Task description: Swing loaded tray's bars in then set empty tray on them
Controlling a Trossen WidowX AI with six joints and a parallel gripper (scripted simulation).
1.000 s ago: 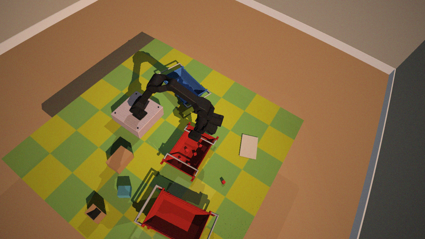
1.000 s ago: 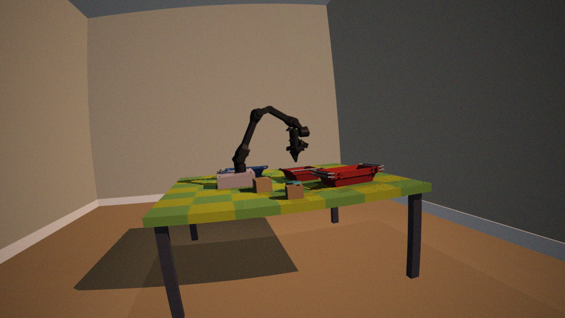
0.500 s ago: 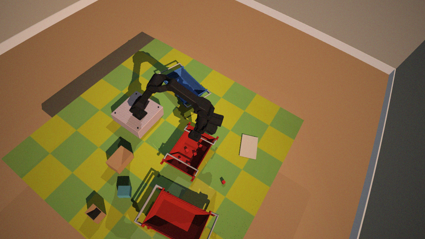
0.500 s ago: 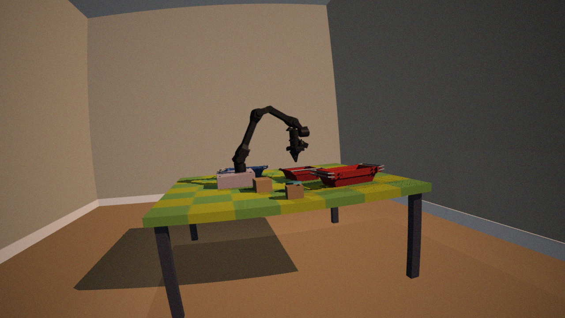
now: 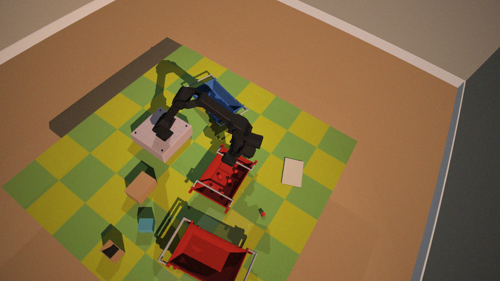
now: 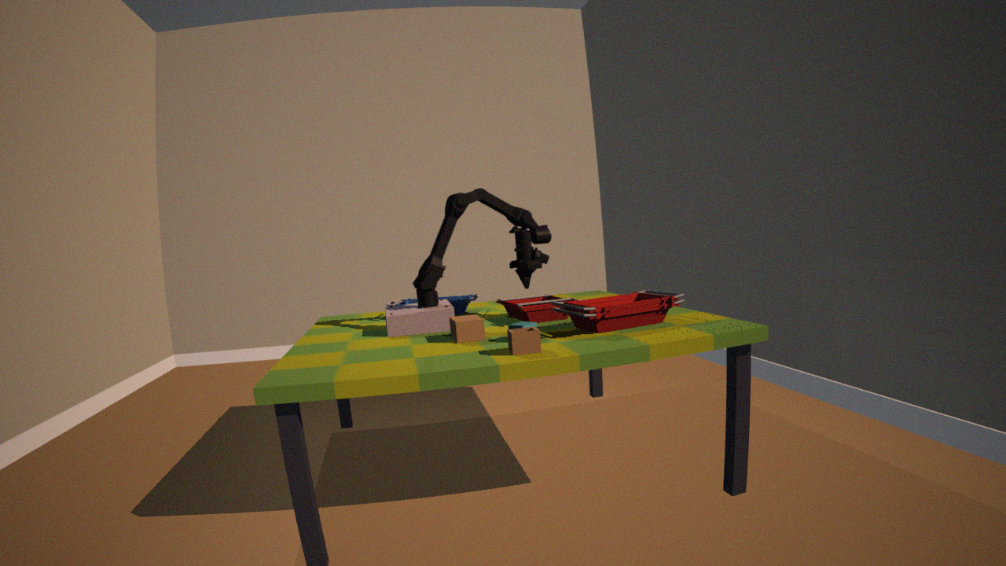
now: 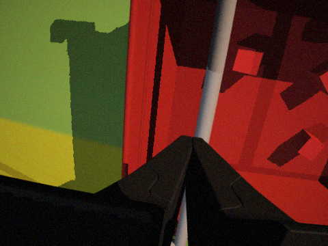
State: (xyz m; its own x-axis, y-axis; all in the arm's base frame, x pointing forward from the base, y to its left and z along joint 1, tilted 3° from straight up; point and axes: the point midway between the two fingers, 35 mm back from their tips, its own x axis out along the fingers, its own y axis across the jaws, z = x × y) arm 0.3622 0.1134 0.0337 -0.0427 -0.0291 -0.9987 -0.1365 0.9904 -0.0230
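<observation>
Now: gripper tip 320 mm past the blue tray, 250 mm to the right of it and 50 mm above it. Round my gripper tip: teal cube (480 mm to the right, 120 mm behind, 70 mm below); then flat plate (260 mm ahead, 160 mm to the left, 90 mm below); then small red block (260 mm ahead, 120 mm to the right, 90 mm below).
</observation>
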